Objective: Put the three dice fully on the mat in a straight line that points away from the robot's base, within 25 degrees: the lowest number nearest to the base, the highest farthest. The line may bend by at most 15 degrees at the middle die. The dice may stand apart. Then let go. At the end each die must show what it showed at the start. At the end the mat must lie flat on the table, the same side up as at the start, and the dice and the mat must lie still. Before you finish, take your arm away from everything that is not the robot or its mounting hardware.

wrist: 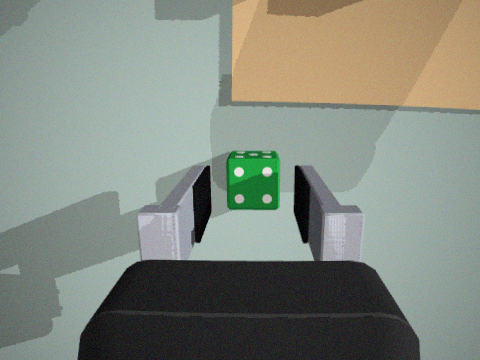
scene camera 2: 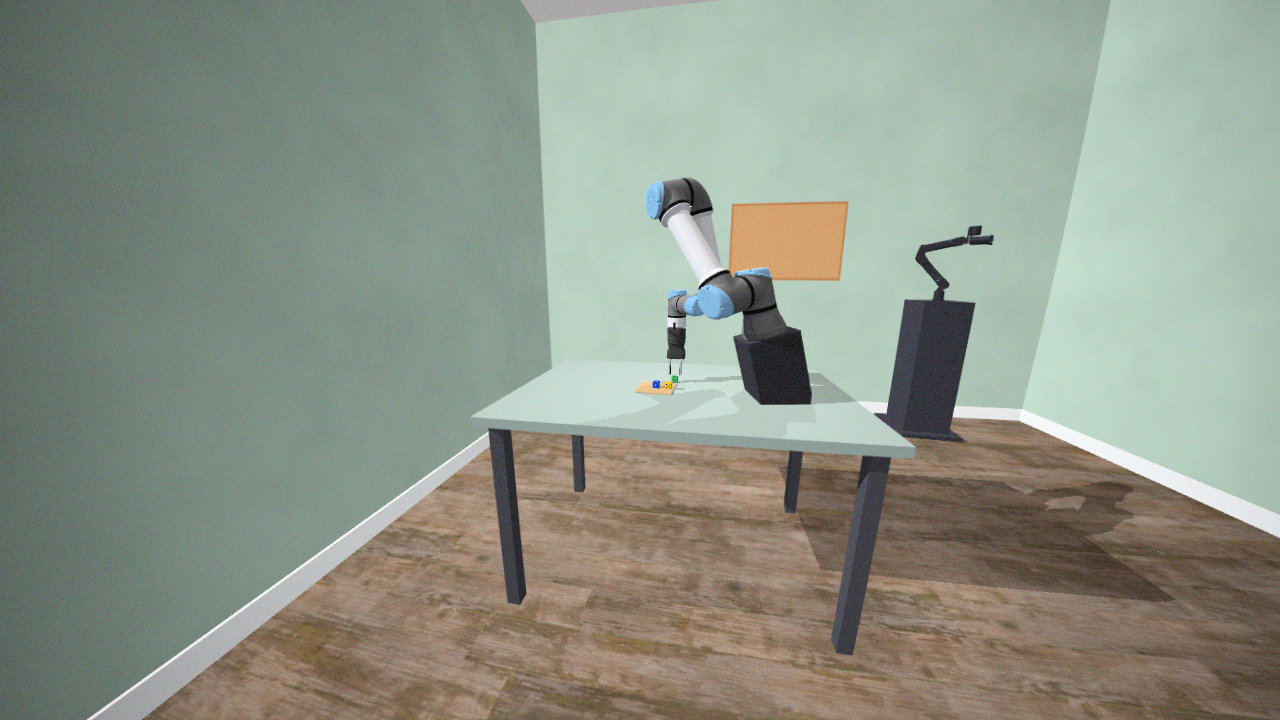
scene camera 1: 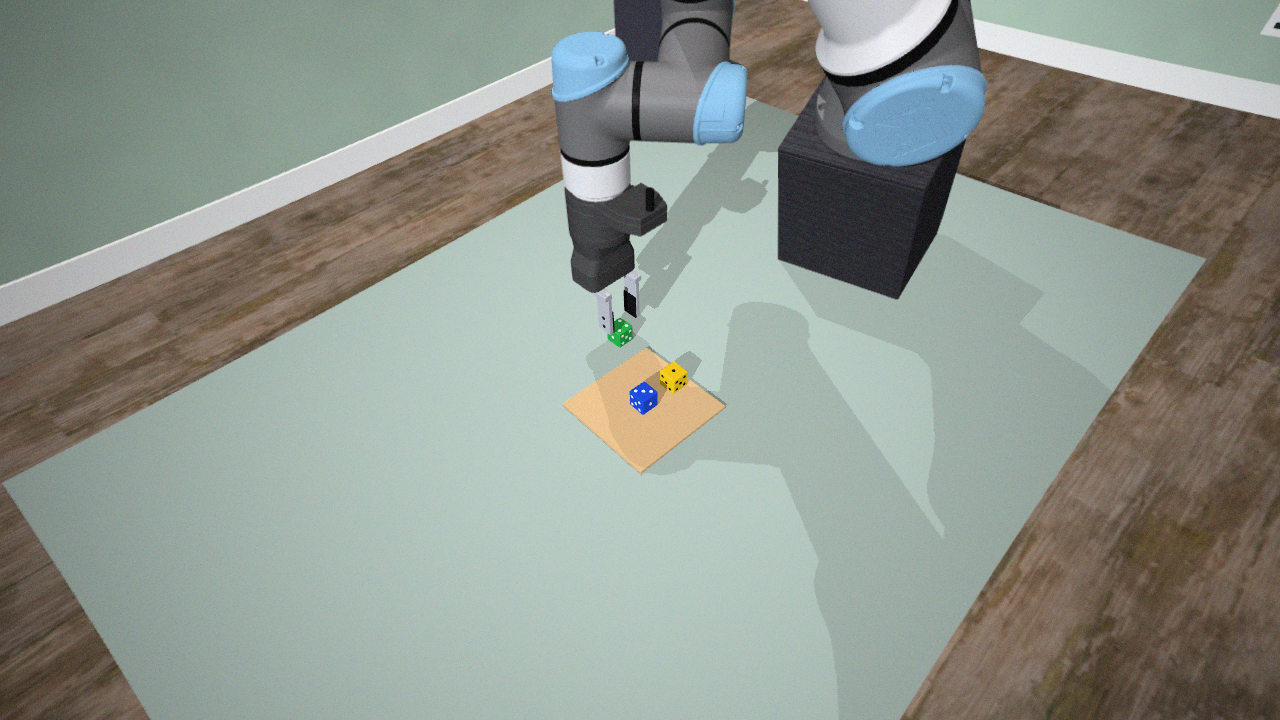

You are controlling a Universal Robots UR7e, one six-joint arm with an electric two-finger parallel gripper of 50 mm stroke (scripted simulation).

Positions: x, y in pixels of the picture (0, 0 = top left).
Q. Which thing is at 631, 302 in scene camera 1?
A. My gripper.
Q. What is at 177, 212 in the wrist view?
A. My gripper.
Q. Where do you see a green die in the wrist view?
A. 253, 177
